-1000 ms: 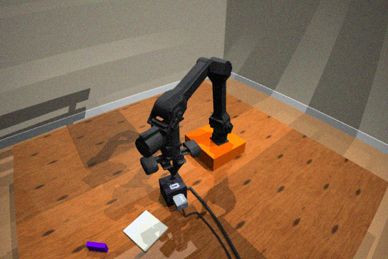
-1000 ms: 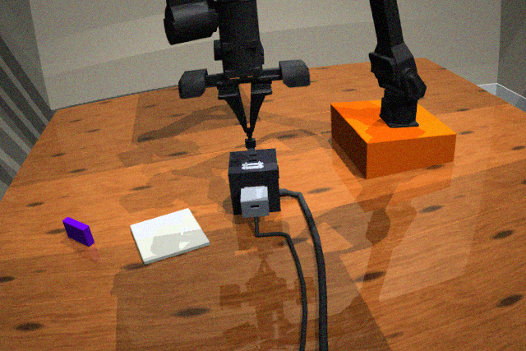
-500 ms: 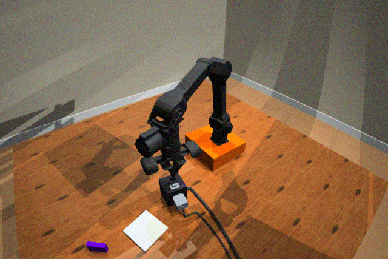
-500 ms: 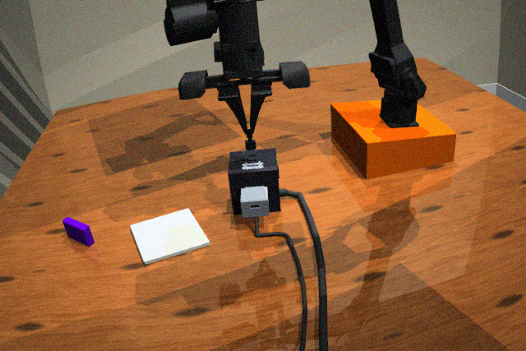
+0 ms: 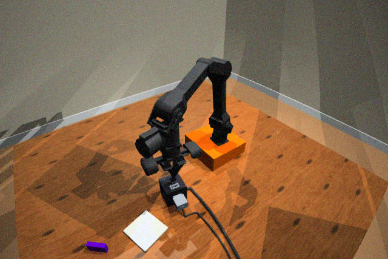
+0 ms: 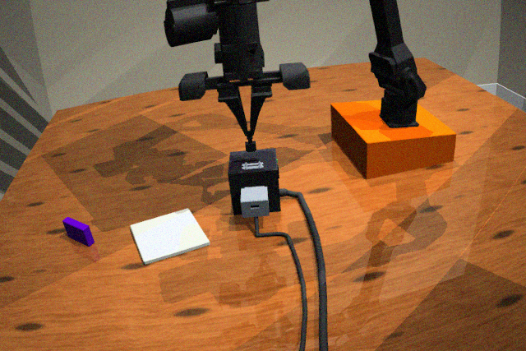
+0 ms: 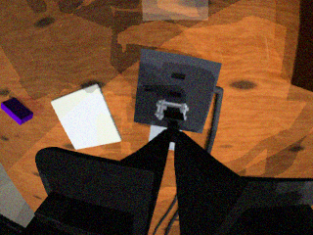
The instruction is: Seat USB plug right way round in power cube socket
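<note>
Now: gripper tip 6 cm above the silver-framed socket. Round my gripper tip: dark USB plug 2 cm below; white pad 15 cm ahead, 12 cm below, 6 cm to the left; purple block 30 cm ahead, 11 cm below, 4 cm to the left.
</note>
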